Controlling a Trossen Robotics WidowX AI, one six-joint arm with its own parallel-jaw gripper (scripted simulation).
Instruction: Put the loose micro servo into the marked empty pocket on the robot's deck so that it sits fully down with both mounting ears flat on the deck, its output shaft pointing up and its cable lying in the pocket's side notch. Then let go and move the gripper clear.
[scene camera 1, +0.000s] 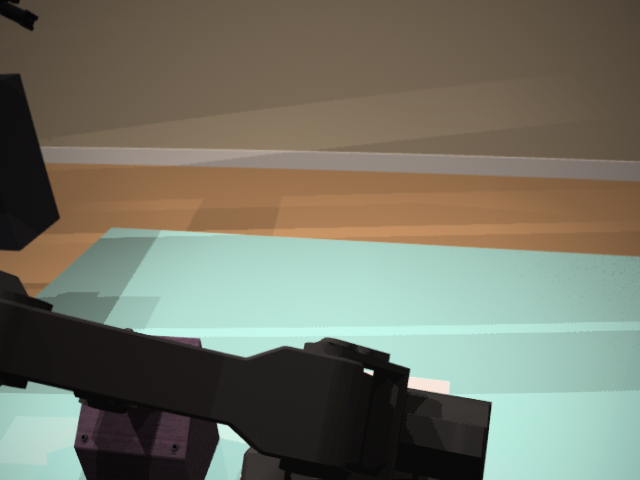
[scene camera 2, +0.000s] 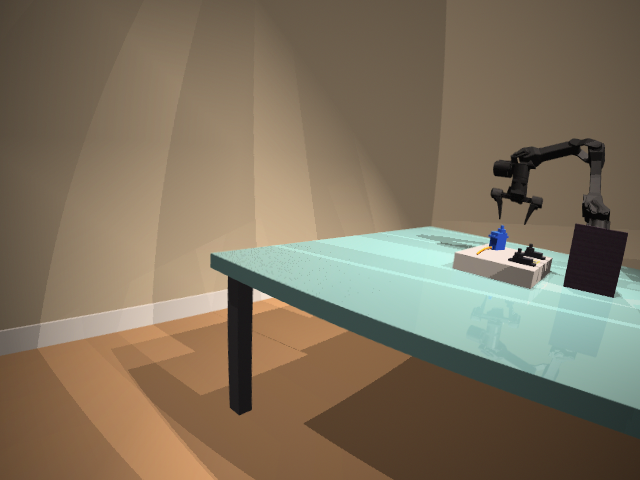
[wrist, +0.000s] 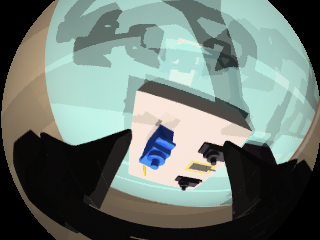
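Labels:
The gripper (wrist: 180, 140) is 0.10 m from the lens. A blue micro servo (wrist: 159, 146) is 0.17 m from the lens, while a deck (wrist: 193, 121) is 0.20 m from the lens.

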